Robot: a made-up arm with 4 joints.
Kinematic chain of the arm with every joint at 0, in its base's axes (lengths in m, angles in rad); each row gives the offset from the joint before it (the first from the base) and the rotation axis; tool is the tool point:
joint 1: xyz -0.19 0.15 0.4 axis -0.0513 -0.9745 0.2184
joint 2: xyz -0.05 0 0 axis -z
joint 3: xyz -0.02 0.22 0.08 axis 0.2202 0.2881 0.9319
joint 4: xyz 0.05 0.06 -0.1 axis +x
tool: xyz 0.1 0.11 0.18
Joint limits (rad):
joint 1: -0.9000..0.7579
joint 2: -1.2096..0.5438
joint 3: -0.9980..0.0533
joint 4: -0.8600..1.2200
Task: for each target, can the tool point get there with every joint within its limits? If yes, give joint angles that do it. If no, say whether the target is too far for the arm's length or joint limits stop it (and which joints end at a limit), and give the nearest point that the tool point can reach.
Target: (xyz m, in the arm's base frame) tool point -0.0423 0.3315 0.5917
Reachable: yes | joints -0.6726 -0.3686 -0.8972 0.6071
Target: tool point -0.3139 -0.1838 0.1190
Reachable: no: joint limits stop it (at a limit: joint 1, joint 2, joint 3, joint 4) | nearest point -0.4210 0.1512 0.4549 | short by 0.486 m
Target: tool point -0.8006 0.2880 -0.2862
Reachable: no: too far | nearest point -0.5828 0.3516 0.0691 | short by 0.422 m
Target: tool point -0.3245 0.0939 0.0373
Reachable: no: joint limits stop it (at a limit: joint 1, joint 2, joint 3, joint 4) | nearest point -0.5828 0.3516 0.0691 | short by 0.366 m
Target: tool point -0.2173 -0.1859 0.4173
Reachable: no: joint limits stop it (at a limit: joint 1, joint 2, joint 3, joint 4) | nearest point -0.4210 0.1512 0.4549 | short by 0.396 m
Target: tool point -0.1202 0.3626 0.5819
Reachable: yes | joints -0.6642 -0.7582 -0.0435 1.0167
